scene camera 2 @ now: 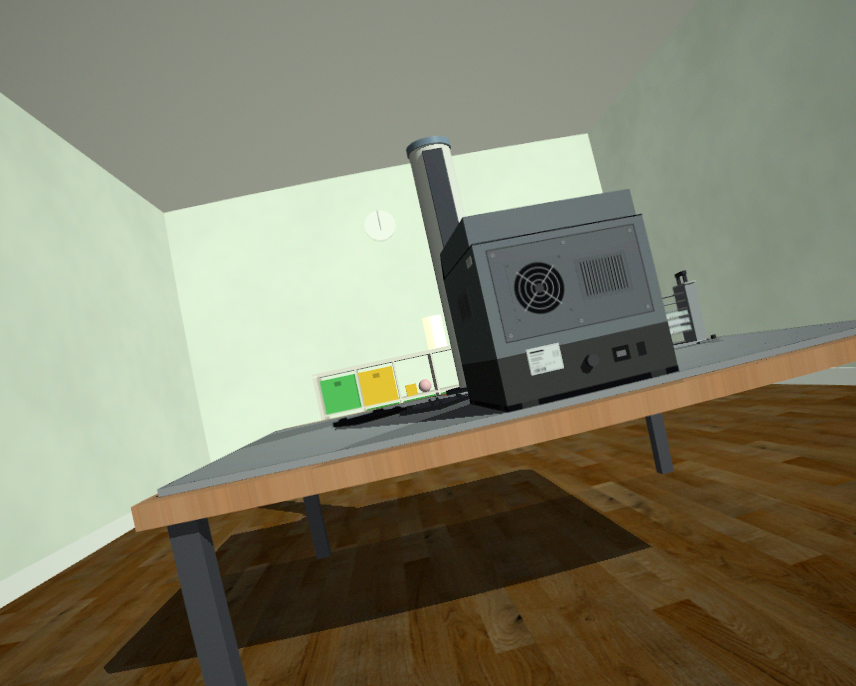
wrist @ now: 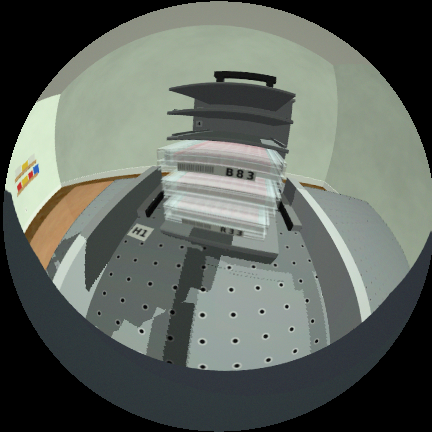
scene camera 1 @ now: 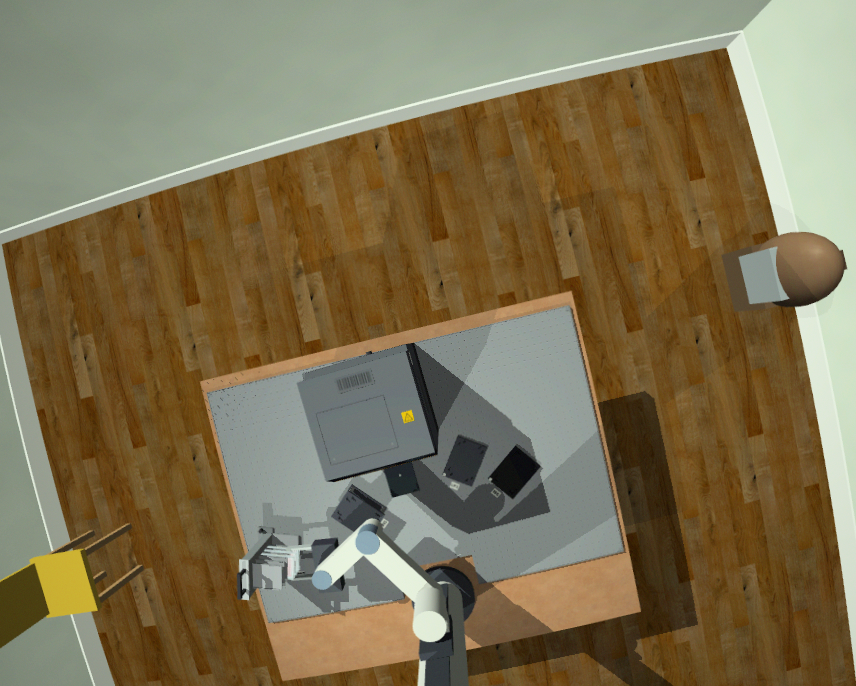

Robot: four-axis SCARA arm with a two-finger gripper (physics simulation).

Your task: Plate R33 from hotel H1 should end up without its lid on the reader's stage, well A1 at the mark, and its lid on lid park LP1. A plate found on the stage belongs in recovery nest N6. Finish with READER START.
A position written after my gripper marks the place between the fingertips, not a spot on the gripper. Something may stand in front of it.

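Note:
My gripper (scene camera 1: 289,563) is visible; the wrist view shows the gripper (wrist: 222,178) too.

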